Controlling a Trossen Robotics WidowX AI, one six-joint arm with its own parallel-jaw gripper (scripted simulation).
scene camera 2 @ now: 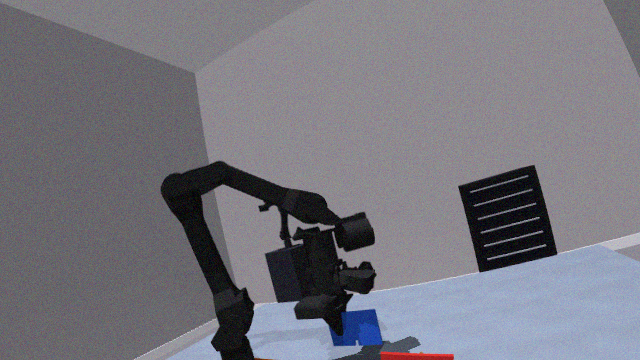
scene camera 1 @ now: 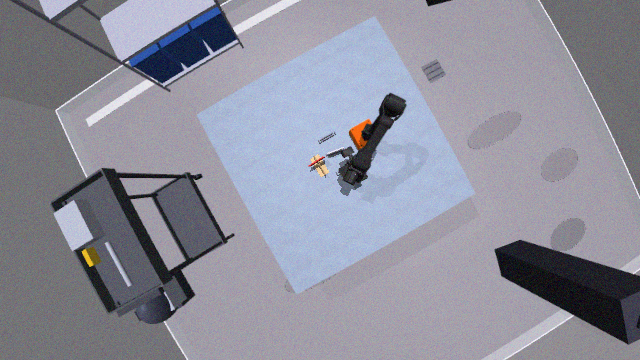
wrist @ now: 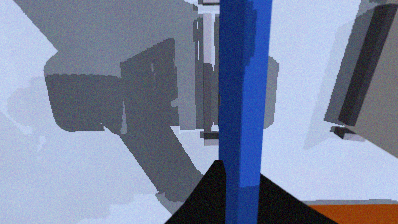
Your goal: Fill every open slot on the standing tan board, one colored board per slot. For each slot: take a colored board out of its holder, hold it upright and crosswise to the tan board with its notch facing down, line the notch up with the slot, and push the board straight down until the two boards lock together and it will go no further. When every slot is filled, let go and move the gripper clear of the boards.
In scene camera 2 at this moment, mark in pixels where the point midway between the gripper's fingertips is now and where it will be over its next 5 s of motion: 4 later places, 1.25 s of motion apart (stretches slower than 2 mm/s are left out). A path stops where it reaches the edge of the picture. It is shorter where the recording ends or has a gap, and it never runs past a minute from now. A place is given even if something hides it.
My gripper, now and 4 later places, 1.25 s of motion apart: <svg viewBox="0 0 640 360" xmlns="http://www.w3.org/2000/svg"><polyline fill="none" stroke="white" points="341,334 347,312 380,318 395,344 399,354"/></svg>
